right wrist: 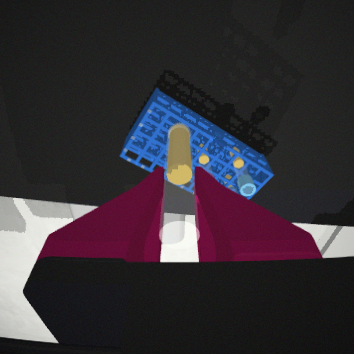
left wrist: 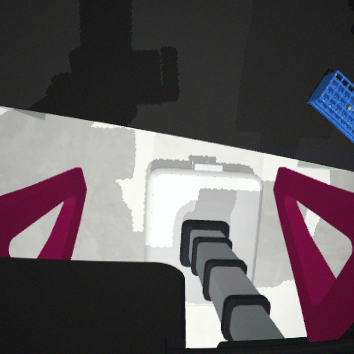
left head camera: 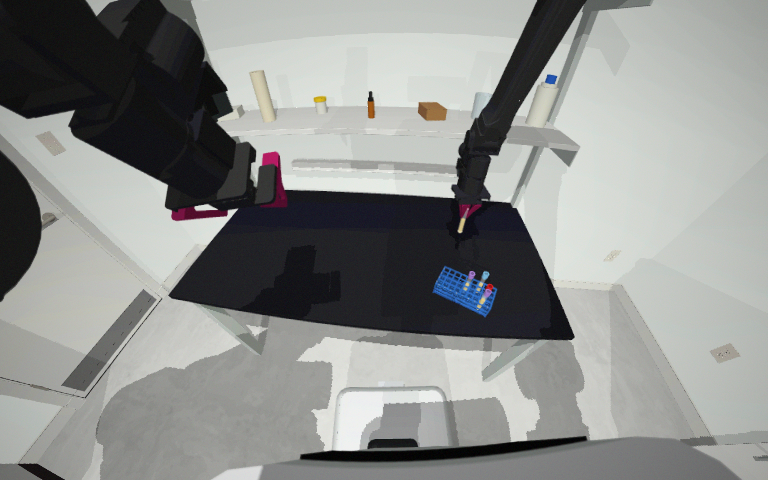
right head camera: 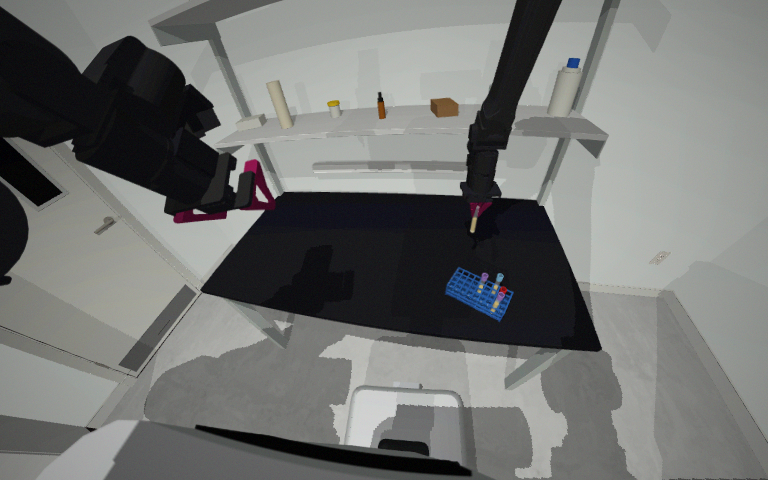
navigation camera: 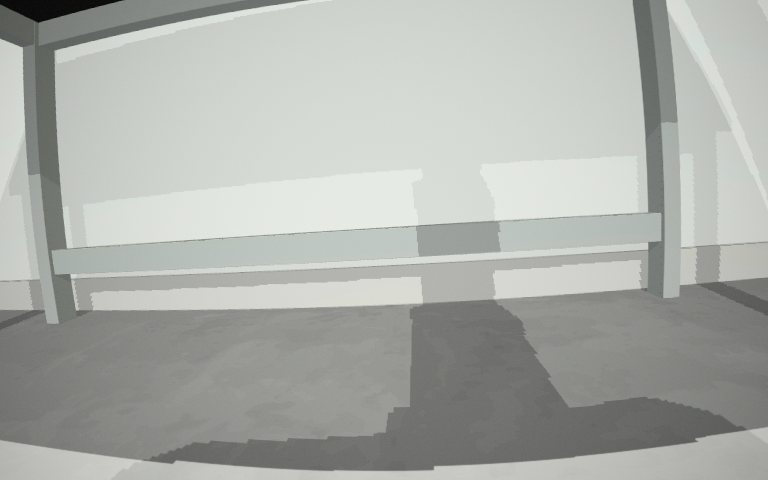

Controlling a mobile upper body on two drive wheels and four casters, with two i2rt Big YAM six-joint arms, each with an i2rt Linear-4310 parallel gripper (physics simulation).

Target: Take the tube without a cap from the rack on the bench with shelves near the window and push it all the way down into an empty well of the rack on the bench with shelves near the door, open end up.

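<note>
My right gripper (left head camera: 466, 211) (right head camera: 478, 209) (right wrist: 178, 177) is shut on the uncapped tube (left head camera: 461, 225) (right head camera: 473, 224) (right wrist: 179, 150), a clear tube with tan contents. Its rounded end points down and its open end is up between the fingers. The tube hangs in the air behind the blue rack (left head camera: 449, 289) (right head camera: 459, 292) (left wrist: 322, 91) in the head views, not touching it. The rack stands at the right of the black bench top (left head camera: 351, 237) (right head camera: 373, 237) and has many empty wells at its left part. My left gripper (left head camera: 254, 210) (right head camera: 249, 211) (left wrist: 179, 177) is open and empty, off to the left.
Capped tubes stand in the rack's right part: two purple (left head camera: 471, 275) (left head camera: 487, 293), a light blue (left head camera: 485, 275) (right wrist: 247, 189) and a red (left head camera: 489, 286). Behind, a shelf (left head camera: 339, 125) holds bottles and a brown box (left head camera: 432, 110). Bench legs and a crossbar (navigation camera: 283, 247) show in the navigation view.
</note>
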